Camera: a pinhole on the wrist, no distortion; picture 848 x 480 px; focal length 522.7 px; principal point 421.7 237.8 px. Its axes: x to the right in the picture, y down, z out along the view. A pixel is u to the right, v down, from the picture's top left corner.
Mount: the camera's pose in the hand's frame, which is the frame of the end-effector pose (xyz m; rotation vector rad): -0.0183 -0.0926 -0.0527 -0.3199 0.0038 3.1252
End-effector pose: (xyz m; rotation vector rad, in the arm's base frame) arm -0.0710 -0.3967 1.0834 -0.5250 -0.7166 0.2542
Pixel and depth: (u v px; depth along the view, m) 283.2 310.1 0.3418
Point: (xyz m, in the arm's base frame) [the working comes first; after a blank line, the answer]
In the camera's frame: -0.0906 0.0473 0.3418

-0.2686 -0.4025 1.3490
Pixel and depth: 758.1 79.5 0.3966
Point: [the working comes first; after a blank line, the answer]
In the camera's frame: 0.2552 -0.1201 0.3966

-0.5202 -0.4058 1.0535
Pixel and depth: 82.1 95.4 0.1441
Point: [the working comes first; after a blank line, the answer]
In the camera's frame: -0.0936 -0.0393 0.1441

-0.1094 -0.3843 1.2044
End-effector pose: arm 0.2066 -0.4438 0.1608 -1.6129 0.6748 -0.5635
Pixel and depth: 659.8 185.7 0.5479
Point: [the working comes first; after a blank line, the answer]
In the camera's frame: 0.2496 -0.0546 0.5479

0.2460 0.1277 0.1400
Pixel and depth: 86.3 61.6 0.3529
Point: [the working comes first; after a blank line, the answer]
In the camera's frame: -0.2264 -0.1190 0.3529

0.5325 -0.3006 0.0832
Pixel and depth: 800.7 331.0 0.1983
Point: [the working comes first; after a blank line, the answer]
In the camera's frame: 0.1438 0.0354 0.1983

0.1573 -0.2126 0.2736
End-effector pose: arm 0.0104 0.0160 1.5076 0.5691 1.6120 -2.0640
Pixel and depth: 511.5 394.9 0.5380
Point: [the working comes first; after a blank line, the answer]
In the camera's frame: 0.0924 0.1617 0.5380

0.0196 -0.3523 1.9360
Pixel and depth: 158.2 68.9 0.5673
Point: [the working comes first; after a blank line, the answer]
In the camera's frame: -0.2860 -0.1833 0.5673

-0.0782 -0.5631 1.4788
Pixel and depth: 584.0 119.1 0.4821
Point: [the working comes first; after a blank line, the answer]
In the camera's frame: 0.1497 -0.1095 0.4821

0.2172 -0.3394 1.7342
